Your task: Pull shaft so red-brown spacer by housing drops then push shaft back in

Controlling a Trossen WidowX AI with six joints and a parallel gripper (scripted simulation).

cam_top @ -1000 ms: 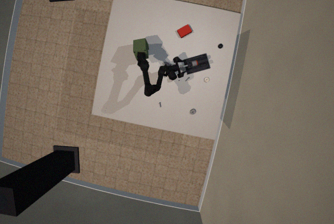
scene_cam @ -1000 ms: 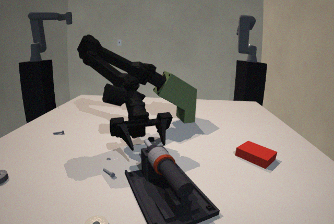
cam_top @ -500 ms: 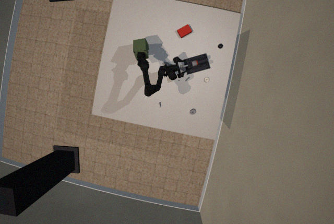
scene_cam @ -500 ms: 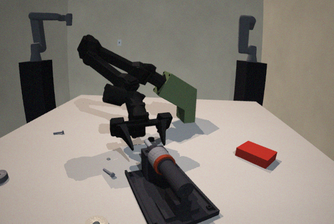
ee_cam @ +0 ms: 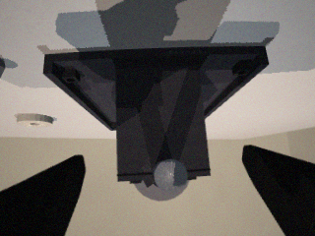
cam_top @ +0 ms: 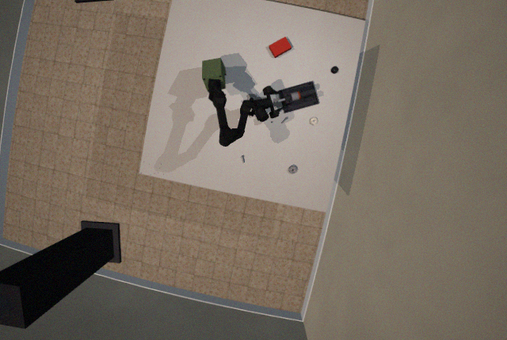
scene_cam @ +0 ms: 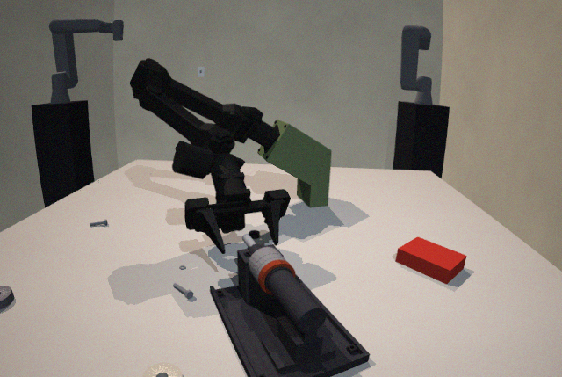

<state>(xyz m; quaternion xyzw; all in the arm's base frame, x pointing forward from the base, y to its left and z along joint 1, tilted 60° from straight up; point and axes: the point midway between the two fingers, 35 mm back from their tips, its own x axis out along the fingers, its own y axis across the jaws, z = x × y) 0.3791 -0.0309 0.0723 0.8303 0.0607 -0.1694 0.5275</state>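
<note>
My hand is 100 mm short of the thin grey shaft, 30 mm to the right of it and 10 mm above it. The rest, counted from my hand: black disc (380 mm ahead, 230 mm to the left, 80 mm below); red block (20 mm ahead, 360 mm to the left, 70 mm below); red-brown spacer (130 mm ahead, 40 mm to the left, 10 mm below).
</note>
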